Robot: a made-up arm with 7 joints. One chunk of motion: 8 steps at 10 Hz.
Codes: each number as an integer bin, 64 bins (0 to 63) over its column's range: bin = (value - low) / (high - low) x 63, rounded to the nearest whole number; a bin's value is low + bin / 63 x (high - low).
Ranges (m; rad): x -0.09..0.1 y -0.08..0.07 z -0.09..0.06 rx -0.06..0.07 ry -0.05..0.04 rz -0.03..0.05
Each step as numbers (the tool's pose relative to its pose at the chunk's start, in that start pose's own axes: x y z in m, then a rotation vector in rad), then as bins.
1 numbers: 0.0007 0.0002 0.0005 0.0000 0.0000 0.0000
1 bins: 30 34 38 29 35 24
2 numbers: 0.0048 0.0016 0.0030 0.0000 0.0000 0.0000
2 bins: 31 34 39 29 35 24
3 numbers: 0.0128 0.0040 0.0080 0.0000 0.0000 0.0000
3 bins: 34 35 41 29 35 24
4 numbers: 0.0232 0.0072 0.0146 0.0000 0.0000 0.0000
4 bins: 38 37 44 29 35 24
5 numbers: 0.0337 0.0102 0.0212 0.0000 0.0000 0.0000
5 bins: 41 38 47 29 35 24
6 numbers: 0.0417 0.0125 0.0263 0.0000 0.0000 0.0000
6 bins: 44 39 49 29 35 24
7 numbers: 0.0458 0.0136 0.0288 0.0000 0.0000 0.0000
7 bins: 45 39 50 29 35 24
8 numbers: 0.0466 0.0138 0.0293 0.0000 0.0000 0.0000
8 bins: 45 39 50 29 35 24
